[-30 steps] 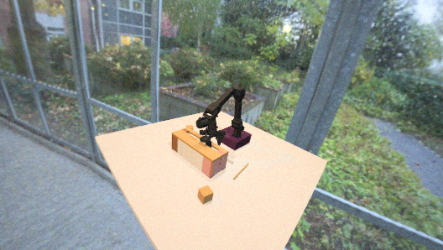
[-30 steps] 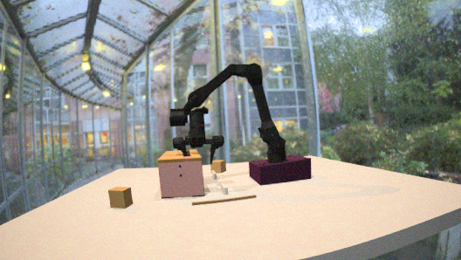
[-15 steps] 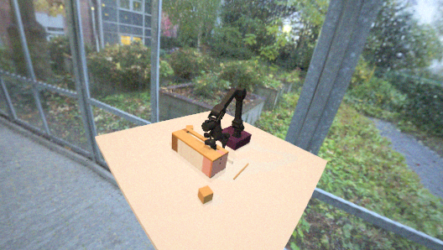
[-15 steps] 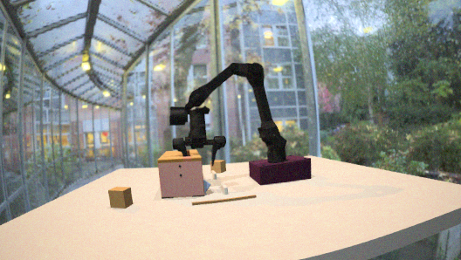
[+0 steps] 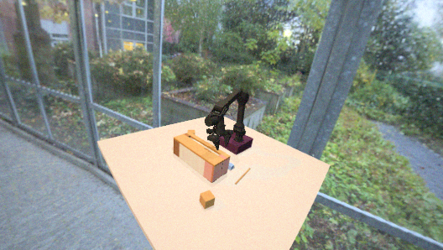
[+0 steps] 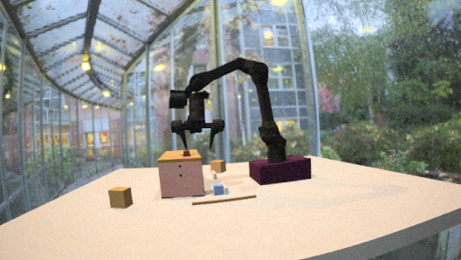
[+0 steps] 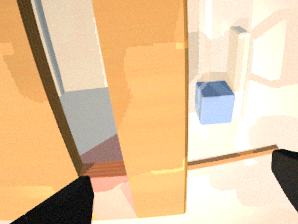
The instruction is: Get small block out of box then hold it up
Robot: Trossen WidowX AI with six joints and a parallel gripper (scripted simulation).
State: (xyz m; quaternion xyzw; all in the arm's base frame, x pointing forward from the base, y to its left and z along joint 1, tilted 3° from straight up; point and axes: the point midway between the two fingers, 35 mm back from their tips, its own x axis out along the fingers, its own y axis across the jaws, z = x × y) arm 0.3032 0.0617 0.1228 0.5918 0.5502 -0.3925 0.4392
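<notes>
The blue block lies 13 cm below my gripper tip, 5 cm to the left of it and 5 cm behind it. Round my gripper tip: thin wooden stick: 16 cm to the left, 15 cm below, 6 cm behind; box: 12 cm to the right, 9 cm below, 3 cm ahead.
</notes>
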